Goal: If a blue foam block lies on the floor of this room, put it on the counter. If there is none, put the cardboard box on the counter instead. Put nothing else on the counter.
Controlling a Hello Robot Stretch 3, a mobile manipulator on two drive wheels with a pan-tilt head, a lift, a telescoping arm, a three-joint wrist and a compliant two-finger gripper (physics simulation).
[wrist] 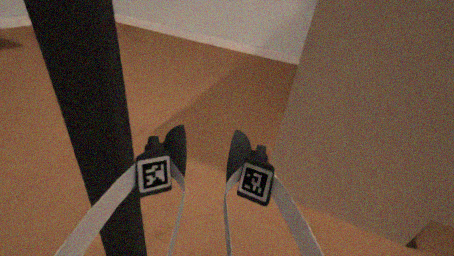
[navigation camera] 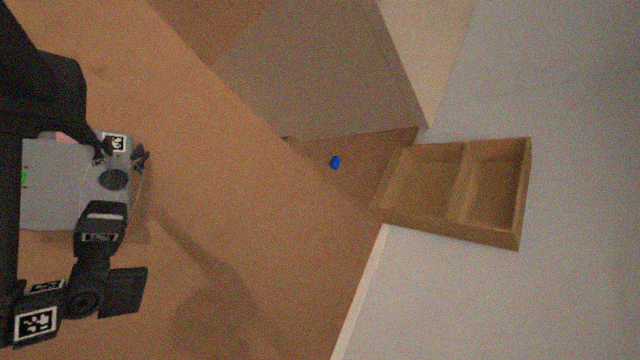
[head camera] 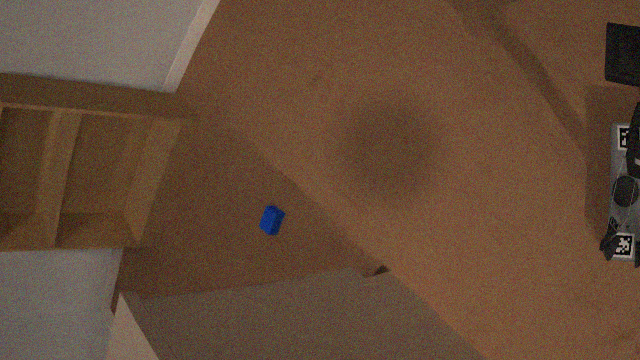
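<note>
A small blue foam block [head camera: 272,220] [navigation camera: 335,162] lies on the brown floor, in the shade between a wooden shelf unit and a large beige-grey block. It does not show in the wrist view. My gripper [wrist: 208,145] is open, with nothing between its fingertips. In the navigation view the gripper [navigation camera: 120,156] hangs over my grey base, well away from the foam block. The large block [head camera: 280,320] [navigation camera: 325,75] [wrist: 375,110] may be the counter; I cannot tell for sure. No cardboard box shows.
The wooden shelf unit [head camera: 65,175] [navigation camera: 457,227] stands against the wall [head camera: 90,40] [navigation camera: 585,175] [wrist: 220,20], close to the foam block. The large block's lower corner has a dark notch at the floor. My black mast [wrist: 90,125] runs down the left of the wrist view.
</note>
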